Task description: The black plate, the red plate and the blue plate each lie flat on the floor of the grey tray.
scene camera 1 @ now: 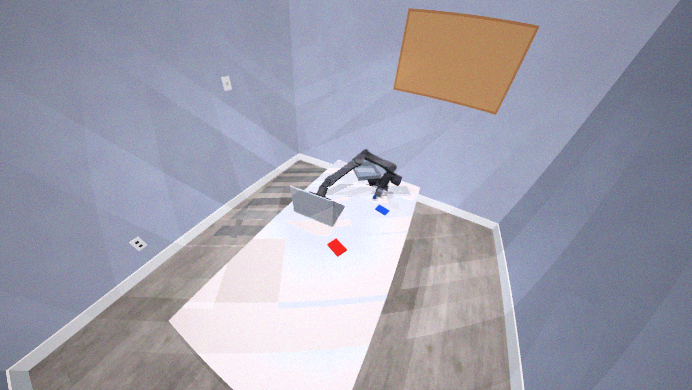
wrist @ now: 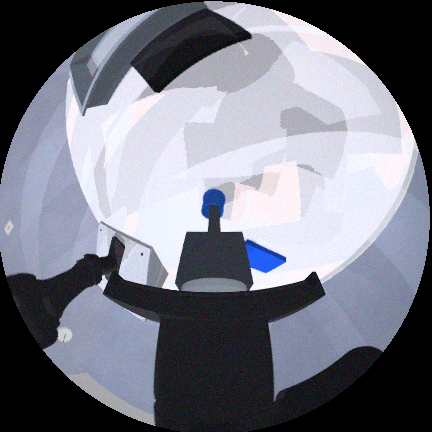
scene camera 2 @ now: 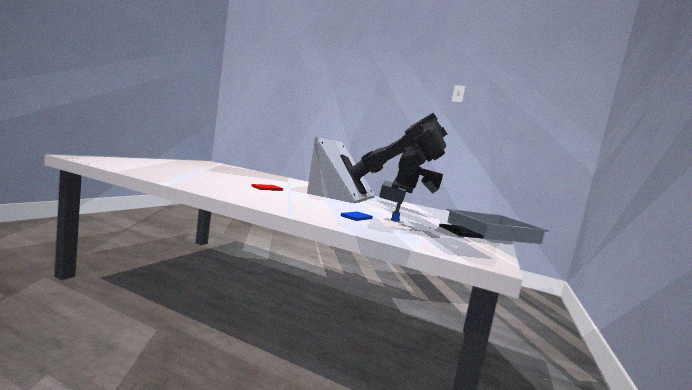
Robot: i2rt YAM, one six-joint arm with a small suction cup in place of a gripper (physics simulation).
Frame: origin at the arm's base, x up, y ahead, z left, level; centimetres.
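Seen in the pictures: hand, its tool point: (scene camera 1: 373, 198) (wrist: 213, 197) (scene camera 2: 394, 221); arm's base, origin of its link: (wrist: 113, 263) (scene camera 2: 352, 174).
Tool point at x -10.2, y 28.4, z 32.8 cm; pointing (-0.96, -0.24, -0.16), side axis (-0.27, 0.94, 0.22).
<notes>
Offsets run from my tool point to a thing's middle. Level surfaces: height alone.
The blue plate @(dx +0.8, dy +11.1, dz -8.8 cm) (scene camera 1: 382, 210) (scene camera 2: 356, 216) (wrist: 267, 257) lies flat on the white table. The red plate @(dx +0.8, dy +1.1, dz -54.7 cm) (scene camera 1: 337, 247) (scene camera 2: 267, 187) lies flat on the table farther from the tray; it does not show in the wrist view. The black plate @(dx +0.8, dy -8.2, dz +19.9 cm) (scene camera 2: 460, 230) (wrist: 195, 42) lies on the table outside the grey tray @(dx +2.8, dy -22.4, dz +28.3 cm) (scene camera 1: 361, 175) (scene camera 2: 520, 233) (wrist: 97, 92), close along its side wall. My gripper, a blue suction cup (scene camera 1: 374, 197) (scene camera 2: 395, 216) (wrist: 213, 202), is open and holds no plate. It hangs low over the table between the blue plate and the black plate. The tray's floor is mostly hidden.
The grey slanted mount (scene camera 1: 315, 207) (scene camera 2: 327, 172) (wrist: 127, 260) of the arm stands on the white table @(dx +0.3 cm) (scene camera 1: 300, 325) (scene camera 2: 200, 192), behind the blue plate in the second scene view. The tray stands near the table's end. A cork board (scene camera 1: 465, 60) hangs on the wall.
</notes>
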